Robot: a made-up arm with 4 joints. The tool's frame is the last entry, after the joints. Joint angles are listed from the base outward.
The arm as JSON. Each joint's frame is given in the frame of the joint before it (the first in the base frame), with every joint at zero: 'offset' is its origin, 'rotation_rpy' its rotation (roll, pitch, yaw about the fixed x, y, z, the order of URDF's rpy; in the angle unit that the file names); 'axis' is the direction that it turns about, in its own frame. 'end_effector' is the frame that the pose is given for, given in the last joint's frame.
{
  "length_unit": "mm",
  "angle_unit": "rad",
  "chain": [
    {
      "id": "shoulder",
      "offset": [
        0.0,
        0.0,
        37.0
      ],
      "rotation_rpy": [
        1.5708,
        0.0,
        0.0
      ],
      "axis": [
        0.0,
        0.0,
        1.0
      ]
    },
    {
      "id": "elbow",
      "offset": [
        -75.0,
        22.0,
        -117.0
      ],
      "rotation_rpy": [
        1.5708,
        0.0,
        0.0
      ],
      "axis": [
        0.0,
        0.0,
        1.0
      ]
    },
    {
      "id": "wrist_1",
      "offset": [
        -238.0,
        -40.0,
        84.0
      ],
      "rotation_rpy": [
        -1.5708,
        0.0,
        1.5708
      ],
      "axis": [
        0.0,
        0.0,
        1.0
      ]
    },
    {
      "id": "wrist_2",
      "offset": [
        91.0,
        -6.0,
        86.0
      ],
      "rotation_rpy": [
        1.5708,
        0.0,
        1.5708
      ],
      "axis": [
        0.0,
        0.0,
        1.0
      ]
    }
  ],
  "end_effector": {
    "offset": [
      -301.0,
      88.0,
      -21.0
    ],
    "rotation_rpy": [
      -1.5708,
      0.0,
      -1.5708
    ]
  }
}
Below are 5 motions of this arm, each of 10 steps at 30 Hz.
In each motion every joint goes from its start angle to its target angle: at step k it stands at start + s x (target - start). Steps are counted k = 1, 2, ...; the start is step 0. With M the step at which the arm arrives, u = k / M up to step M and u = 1 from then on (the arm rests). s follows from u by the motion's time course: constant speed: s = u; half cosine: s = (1 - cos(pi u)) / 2; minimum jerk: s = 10 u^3 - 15 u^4 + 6 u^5.
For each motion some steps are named. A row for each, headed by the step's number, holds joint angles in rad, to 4 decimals.
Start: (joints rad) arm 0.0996 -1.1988 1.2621 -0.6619
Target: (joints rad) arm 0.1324 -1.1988 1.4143 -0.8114
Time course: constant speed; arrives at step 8
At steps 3, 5, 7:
3: 0.1119 -1.1988 1.3192 -0.7180
5: 0.1201 -1.1988 1.3572 -0.7553
7: 0.1283 -1.1988 1.3953 -0.7927

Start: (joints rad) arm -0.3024 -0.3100 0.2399 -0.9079
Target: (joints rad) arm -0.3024 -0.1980 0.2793 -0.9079
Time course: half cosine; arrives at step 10
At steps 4, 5, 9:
4: -0.3024 -0.2713 0.2535 -0.9079
5: -0.3024 -0.2540 0.2596 -0.9079
9: -0.3024 -0.2007 0.2783 -0.9079

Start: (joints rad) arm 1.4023 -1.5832 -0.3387 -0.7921
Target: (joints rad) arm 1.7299 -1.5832 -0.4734 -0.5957
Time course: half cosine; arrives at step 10
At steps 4, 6, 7, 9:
4: 1.5155 -1.5832 -0.3852 -0.7242
6: 1.6167 -1.5832 -0.4269 -0.6636
7: 1.6624 -1.5832 -0.4456 -0.6362
9: 1.7219 -1.5832 -0.4701 -0.6005

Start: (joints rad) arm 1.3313 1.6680 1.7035 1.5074
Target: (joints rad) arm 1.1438 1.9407 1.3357 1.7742
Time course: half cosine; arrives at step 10
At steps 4, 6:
4: 1.2665 1.7622 1.5764 1.5996
6: 1.2086 1.8465 1.4628 1.6820

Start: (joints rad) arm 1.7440 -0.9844 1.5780 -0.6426
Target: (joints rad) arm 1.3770 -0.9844 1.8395 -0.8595
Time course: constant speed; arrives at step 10
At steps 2, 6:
2: 1.6706 -0.9844 1.6303 -0.6860
6: 1.5238 -0.9844 1.7349 -0.7727

